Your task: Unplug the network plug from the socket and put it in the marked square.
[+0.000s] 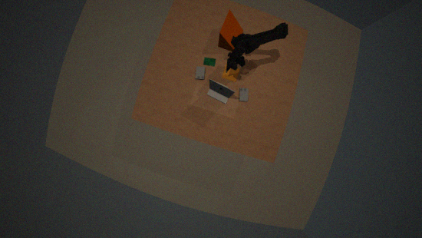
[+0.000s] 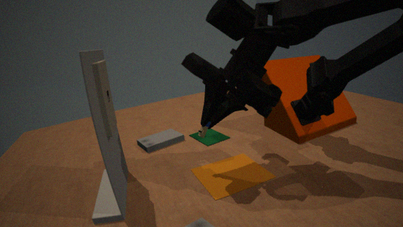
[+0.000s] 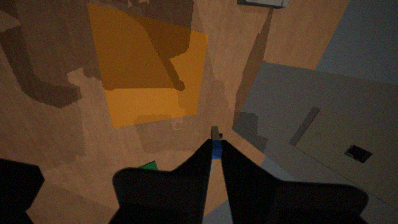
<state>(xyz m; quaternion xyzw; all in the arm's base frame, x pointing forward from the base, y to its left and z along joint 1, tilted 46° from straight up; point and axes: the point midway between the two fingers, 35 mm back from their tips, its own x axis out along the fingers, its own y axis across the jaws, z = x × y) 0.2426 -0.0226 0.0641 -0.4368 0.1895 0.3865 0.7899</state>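
Right now the yellow marked square is 30 mm behind my gripper tip, 40 mm to the left of it and 90 mm below it. Round my gripper tip: green patch 60 mm behind, 160 mm to the right, 90 mm below; grey upright panel 170 mm ahead, 20 mm above; network plug right at my gripper tip.
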